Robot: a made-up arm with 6 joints.
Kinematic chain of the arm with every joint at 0, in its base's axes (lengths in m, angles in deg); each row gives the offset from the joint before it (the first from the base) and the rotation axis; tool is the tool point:
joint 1: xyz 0 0 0.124 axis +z
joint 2: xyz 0 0.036 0 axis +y
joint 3: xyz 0 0 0.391 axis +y
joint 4: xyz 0 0 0.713 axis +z
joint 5: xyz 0 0 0 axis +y
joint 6: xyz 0 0 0.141 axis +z
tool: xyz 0 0 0
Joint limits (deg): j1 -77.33..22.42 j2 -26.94..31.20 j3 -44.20..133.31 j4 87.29..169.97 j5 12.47..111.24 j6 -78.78..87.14
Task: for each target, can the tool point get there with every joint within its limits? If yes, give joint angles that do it. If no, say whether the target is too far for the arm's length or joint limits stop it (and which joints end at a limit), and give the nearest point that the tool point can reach.
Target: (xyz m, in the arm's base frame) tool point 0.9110 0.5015 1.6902
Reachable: no: too far | nearest point 0.6016 0.3201 1.1637 | short by 0.637 m
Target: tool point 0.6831 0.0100 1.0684
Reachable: yes | joints -8.05 14.29 37.13 139.49 49.37 35.85
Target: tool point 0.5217 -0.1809 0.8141
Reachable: yes | joints -34.69 -13.77 84.19 126.49 98.22 -24.05
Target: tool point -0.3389 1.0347 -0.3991
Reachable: no: joint limits stop it (at a limit: joint 1, joint 2, joint 3, joint 4) | nearest point 0.2927 0.3116 -0.2407 | short by 0.973 m
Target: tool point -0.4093 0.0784 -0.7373
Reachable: no: joint limits stop it (at a limit: joint 1, joint 2, joint 3, joint 4, joint 5) | nearest point 0.1587 -0.4034 -0.3617 | short by 0.834 m
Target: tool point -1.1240 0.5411 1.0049
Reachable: no: too far | nearest point -0.8476 0.4080 0.8523 | short by 0.343 m
